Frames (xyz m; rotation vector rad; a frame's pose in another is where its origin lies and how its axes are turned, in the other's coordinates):
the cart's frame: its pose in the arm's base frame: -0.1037 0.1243 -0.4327 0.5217 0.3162 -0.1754
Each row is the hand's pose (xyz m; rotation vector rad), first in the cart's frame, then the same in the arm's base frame.
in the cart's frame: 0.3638 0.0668 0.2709 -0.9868 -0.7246 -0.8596
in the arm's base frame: 0.3214 0.0114 -0.3033 -0.6949 -0.1275 -0.9535
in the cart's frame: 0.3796 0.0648 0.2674 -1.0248 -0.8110 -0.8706
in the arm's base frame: 0.3348 0.0102 -0.3125 -0.7456 -0.2062 -0.9718
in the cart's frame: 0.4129 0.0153 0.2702 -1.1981 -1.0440 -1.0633
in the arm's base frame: 0.3547 -0.0363 -0.3443 -0.9931 -0.3849 -1.1456
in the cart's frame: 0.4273 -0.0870 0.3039 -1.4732 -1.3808 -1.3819
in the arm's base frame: 0.3517 -0.1422 -0.3687 -1.3966 -0.6422 -1.4042
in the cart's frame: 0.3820 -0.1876 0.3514 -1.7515 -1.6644 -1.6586
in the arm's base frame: 0.2967 -0.2486 -0.3607 -1.7961 -0.8652 -1.5893
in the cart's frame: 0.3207 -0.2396 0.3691 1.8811 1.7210 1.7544
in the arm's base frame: 0.2311 -0.2970 -0.3493 -2.0424 -0.9485 -1.6597
